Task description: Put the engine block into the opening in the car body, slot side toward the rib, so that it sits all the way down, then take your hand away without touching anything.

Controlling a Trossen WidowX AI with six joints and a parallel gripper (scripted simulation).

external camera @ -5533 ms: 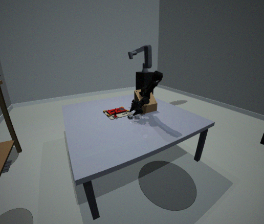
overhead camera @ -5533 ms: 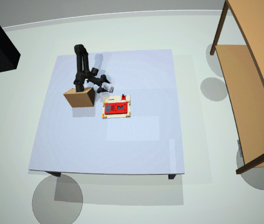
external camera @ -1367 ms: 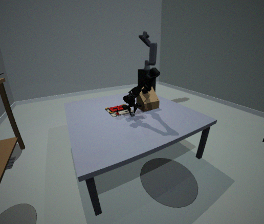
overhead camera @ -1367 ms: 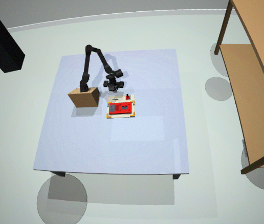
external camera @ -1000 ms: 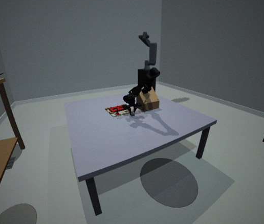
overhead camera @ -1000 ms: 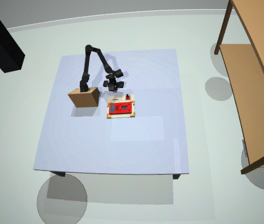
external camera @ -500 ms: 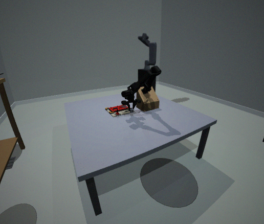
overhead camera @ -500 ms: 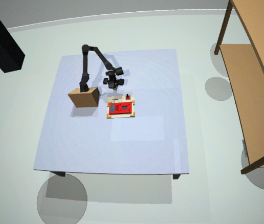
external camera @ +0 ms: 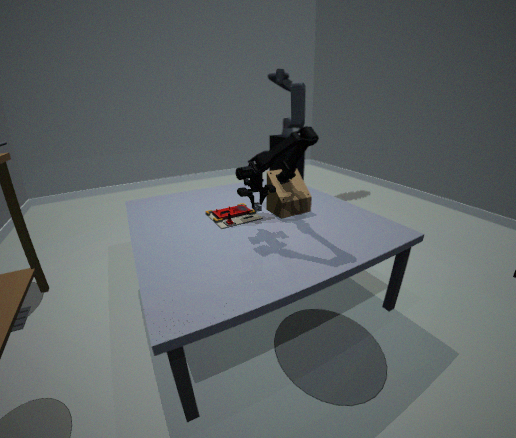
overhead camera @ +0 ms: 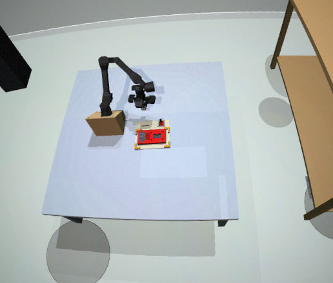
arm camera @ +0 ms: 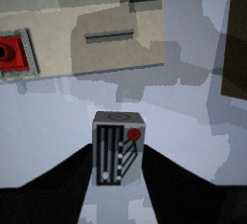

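Now: gripper tip 190 mm to the left of the cream base plate, 100 mm above it and 40 mm short of it. Also, from my gripper tip: engine block: 10 mm below.
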